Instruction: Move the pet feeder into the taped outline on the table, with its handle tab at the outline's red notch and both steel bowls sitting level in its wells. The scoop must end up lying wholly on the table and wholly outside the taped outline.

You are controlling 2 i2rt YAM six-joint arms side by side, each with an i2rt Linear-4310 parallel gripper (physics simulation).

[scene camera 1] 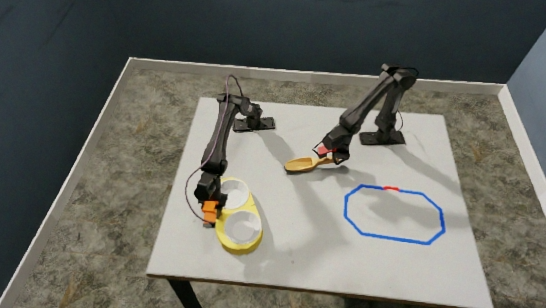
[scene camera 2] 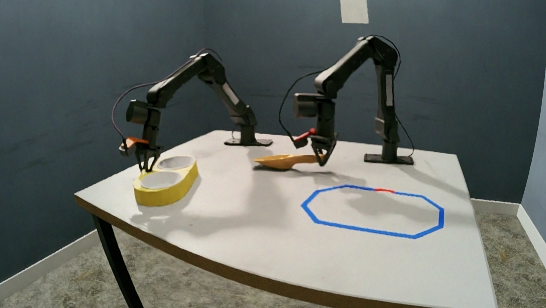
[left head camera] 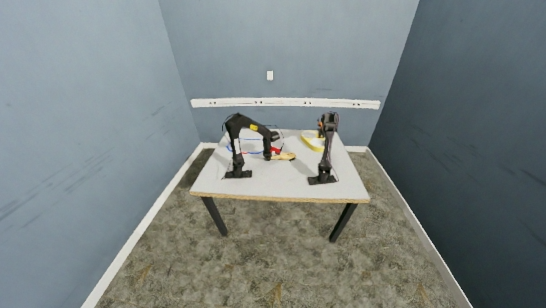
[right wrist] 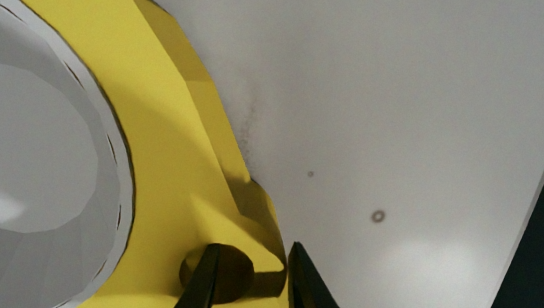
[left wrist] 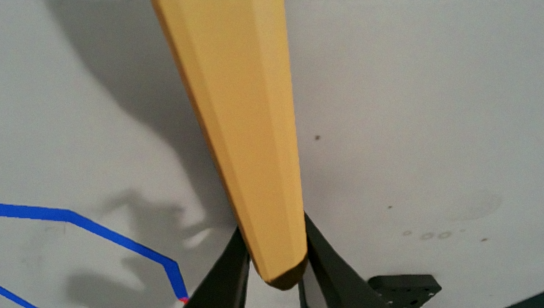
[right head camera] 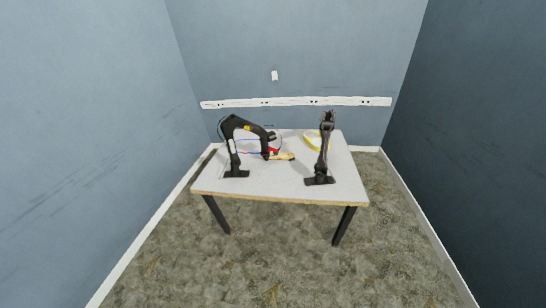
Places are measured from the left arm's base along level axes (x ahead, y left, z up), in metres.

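Pixels of known places: left gripper, fingertip midpoint: [scene camera 1: 336,162] [scene camera 2: 322,165] [left head camera: 268,159] [left wrist: 273,210] [right head camera: 267,159]; right gripper, fingertip midpoint: [scene camera 2: 144,173] [left head camera: 321,137] [right wrist: 256,246]; left arm's base, origin of the base link: [scene camera 1: 381,138] [scene camera 2: 388,160] [left head camera: 238,174] [right head camera: 236,174]; right arm's base, origin of the base link: [scene camera 1: 253,124] [scene camera 2: 248,143] [left head camera: 321,180] [right head camera: 318,181].
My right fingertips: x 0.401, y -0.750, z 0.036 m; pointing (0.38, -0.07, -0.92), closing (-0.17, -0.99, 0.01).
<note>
Ahead of a thing's pixels: the offset from my right fingertips to its middle. "spot": to the spot under its first point. Level surfaces: height alone.
The yellow pet feeder {0.013 m down, 0.024 m back, 0.076 m left} [scene camera 1: 239,246] [scene camera 2: 165,196] [right wrist: 165,125] stands at the left in both scene views, outside the blue taped outline {spot: 0.035 m down, 0.091 m ahead, 0.692 m left} [scene camera 1: 395,238] [scene camera 2: 365,229] with its red notch {spot: 0.035 m down, 0.130 m back, 0.732 m left} [scene camera 1: 391,188] [scene camera 2: 384,190]. Two bowls {0.004 m down, 0.102 m back, 0.068 m left} [scene camera 1: 235,194] {0.004 m down, 0.044 m ahead, 0.113 m left} [scene camera 1: 243,227] sit in its wells and look level. My right gripper [right wrist: 256,246] [scene camera 2: 146,170] is slightly open, one finger in the tab's hole and the other outside the tab's edge, without gripping it. My left gripper [left wrist: 273,210] [scene camera 2: 322,161] is shut on the handle end of the orange scoop {0.013 m down, 0.252 m back, 0.412 m left} [scene camera 1: 299,165] [scene camera 2: 280,160] [left wrist: 245,125], held low over the table, outside the outline.
The grey table {0.036 m down} [scene camera 1: 310,260] [scene camera 2: 225,240] carries both arm bases [scene camera 1: 254,125] [scene camera 1: 382,138] along its far side in scene camera 1. The left arm's base also shows at the lower right of the left wrist view. The feeder stands near a side edge of the table.
</note>
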